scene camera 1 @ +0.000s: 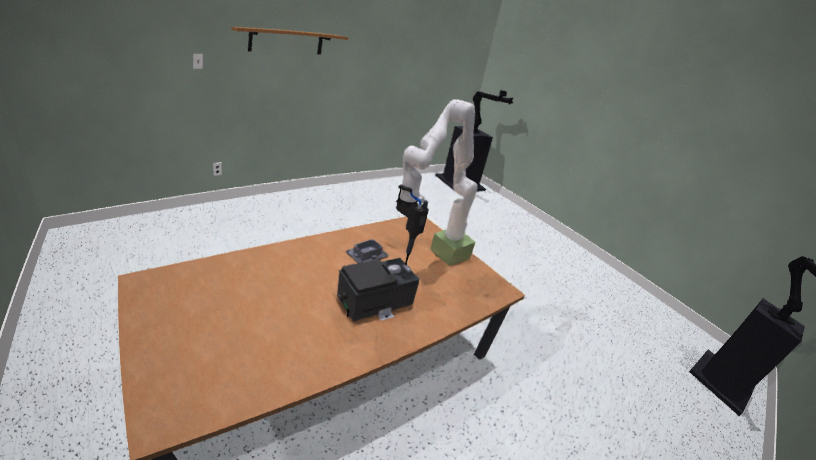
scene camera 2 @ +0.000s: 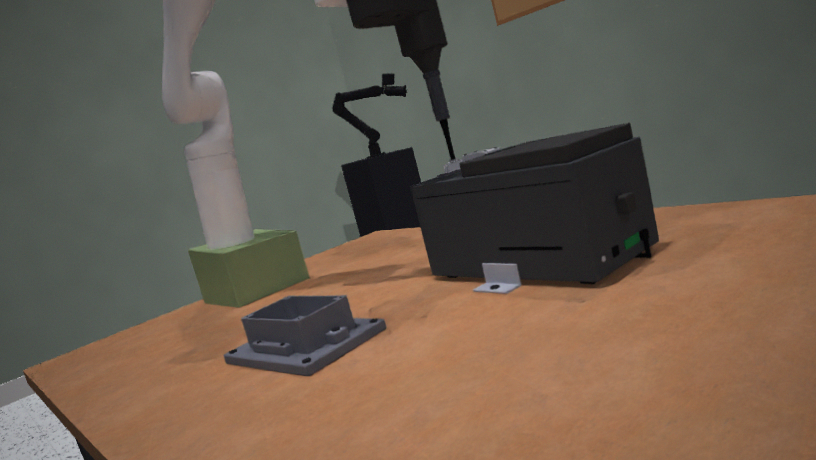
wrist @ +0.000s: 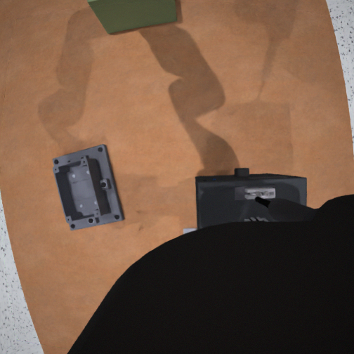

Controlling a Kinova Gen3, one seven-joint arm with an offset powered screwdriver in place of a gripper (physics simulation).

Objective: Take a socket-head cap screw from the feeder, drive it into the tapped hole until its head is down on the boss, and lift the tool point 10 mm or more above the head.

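Note:
I can see a black screw feeder (scene camera 2: 462, 231), which is also visible to me at (scene camera 1: 398, 298) and at (wrist: 216, 204).

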